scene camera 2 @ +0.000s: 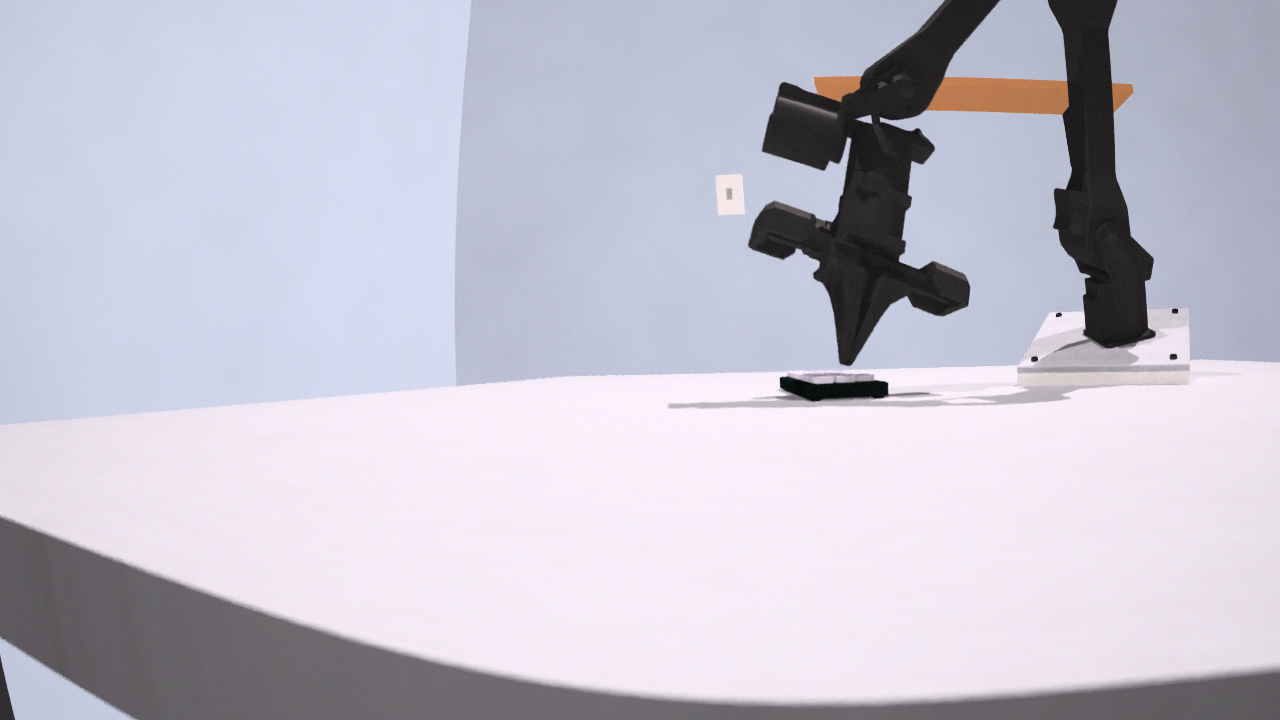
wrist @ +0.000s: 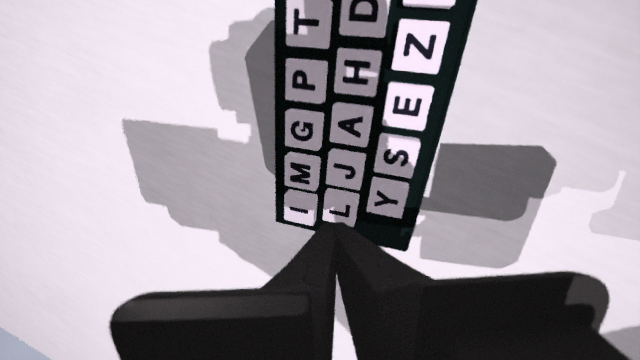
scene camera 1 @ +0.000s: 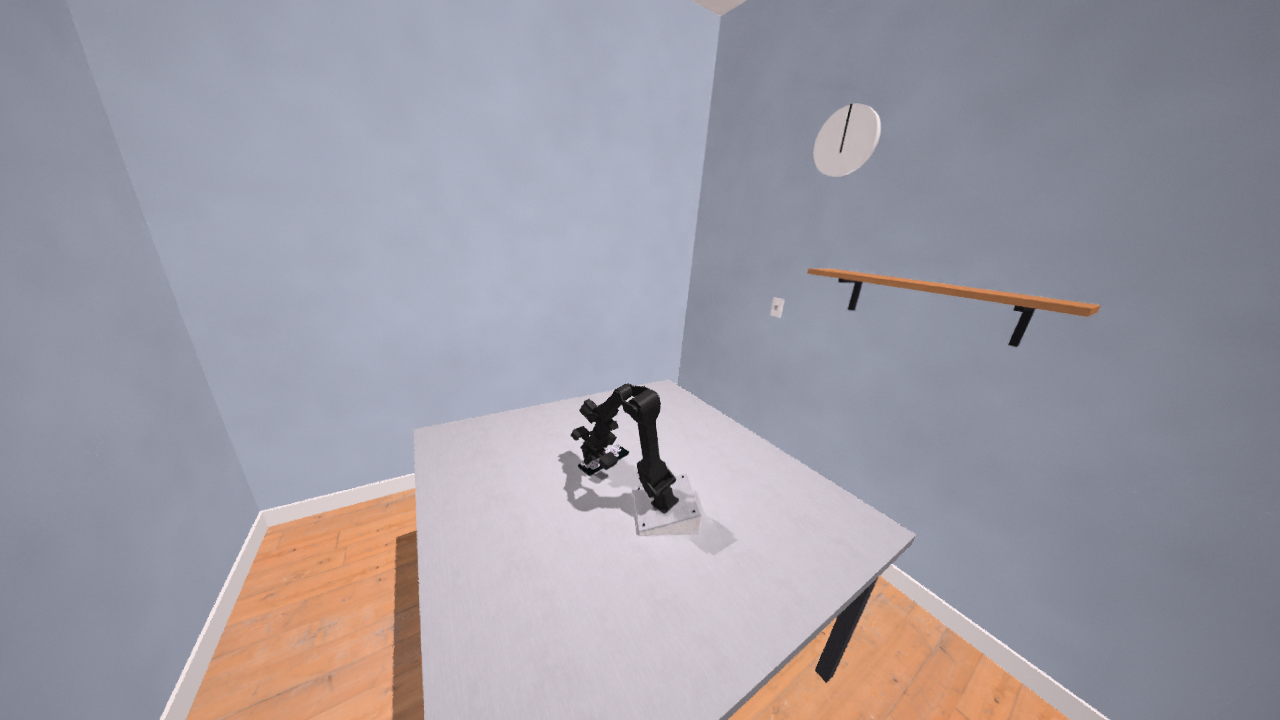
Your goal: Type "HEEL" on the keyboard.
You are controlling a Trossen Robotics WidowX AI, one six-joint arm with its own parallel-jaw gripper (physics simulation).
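Places are measured from the arm's base along level axes (x right, y ahead, z up), in centimetres.
Pixels of known places: gripper, fingertip midpoint: (scene camera 2: pixel 845 364) (wrist: pixel 333 232) (scene camera 1: pixel 586 464); arm's base, origin of the base link: (scene camera 2: pixel 1118 334) (scene camera 1: pixel 665 502).
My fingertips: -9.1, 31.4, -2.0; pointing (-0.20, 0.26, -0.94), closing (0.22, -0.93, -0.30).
For each thing: its top centre in the pictures, then the offset to it from my fingertips, as dx, dy, dz. Level surfaces: height alone.
- dark keyboard, middle of its top: (scene camera 2: pixel 827 372) (scene camera 1: pixel 604 456) +8.5, +1.0, -0.8
- H key, middle of its top: (wrist: pixel 356 72) +6.2, +0.7, -0.9
- E key, middle of its top: (wrist: pixel 406 107) +5.5, -1.2, -0.9
- L key, middle of its top: (wrist: pixel 339 210) (scene camera 2: pixel 844 375) +0.6, +0.0, -0.9
- I key, middle of its top: (wrist: pixel 298 210) (scene camera 2: pixel 822 376) -0.1, +1.9, -0.8
- Y key, middle of its top: (wrist: pixel 386 200) (scene camera 2: pixel 864 374) +1.8, -1.7, -0.9
- grey table, its level: dz -2.6
A dark keyboard (scene camera 2: pixel 832 391) (wrist: pixel 390 235) with pale letter keys lies on the table. In the wrist view the H key (wrist: pixel 358 72), the E key (wrist: pixel 408 106) and the L key (wrist: pixel 341 207) show. The L key is at the keyboard's near end, between the I key (wrist: pixel 299 209) and the Y key (wrist: pixel 387 199). My gripper (scene camera 2: pixel 844 362) (wrist: pixel 333 232) is shut and empty, pointing down. Its tips overlap the lower edge of the L key in the wrist view. In scene camera 2 they are slightly above the keys. In scene camera 1 the keyboard is partly hidden by the arm.
The arm's pale base plate (scene camera 1: pixel 669 522) (scene camera 2: pixel 1103 371) stands on the grey table (scene camera 1: pixel 537 608) (scene camera 2: pixel 537 537), near the keyboard. Beyond the table, a wooden shelf (scene camera 1: pixel 953 291) (scene camera 2: pixel 993 94) and a round clock (scene camera 1: pixel 846 139) are on the wall.
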